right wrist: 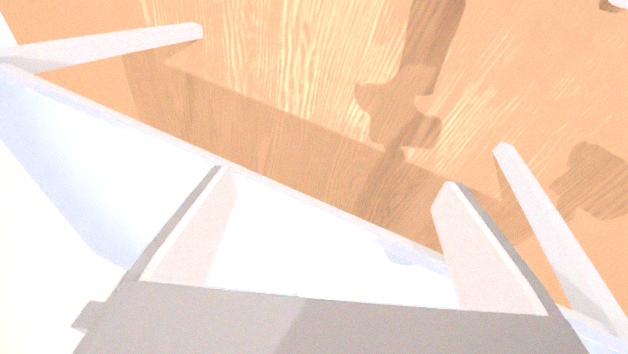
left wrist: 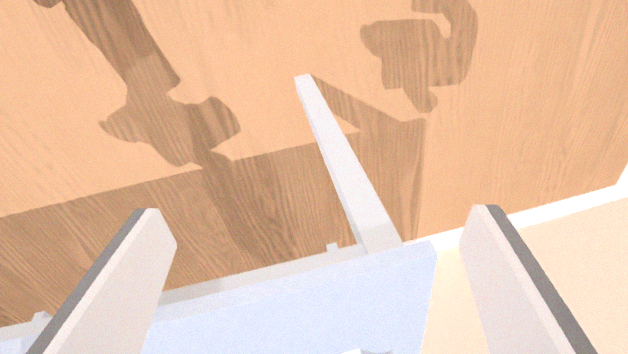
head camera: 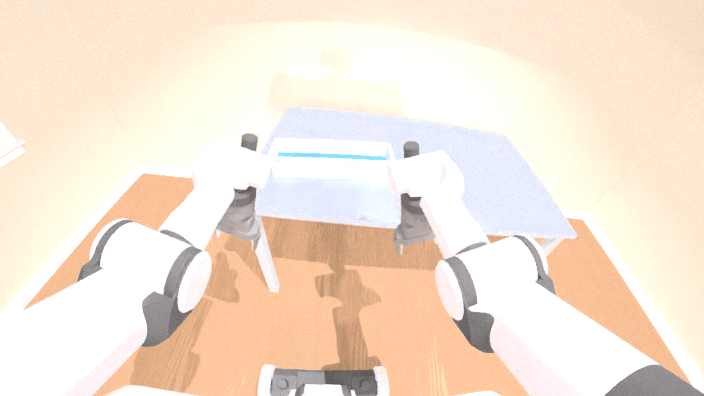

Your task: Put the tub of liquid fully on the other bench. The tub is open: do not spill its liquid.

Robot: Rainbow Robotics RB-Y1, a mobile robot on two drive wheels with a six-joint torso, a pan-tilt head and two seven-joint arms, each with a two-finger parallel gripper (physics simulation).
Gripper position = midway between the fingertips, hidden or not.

In view: the left gripper (head camera: 236, 241), the right gripper (head camera: 417, 246) and a pale blue bench (head camera: 501, 193).
The left gripper shows as well in the left wrist view (left wrist: 312, 226). The right gripper shows as well in the right wrist view (right wrist: 334, 187). The pale blue bench shows as well in the right wrist view (right wrist: 117, 181) and in the left wrist view (left wrist: 379, 288).
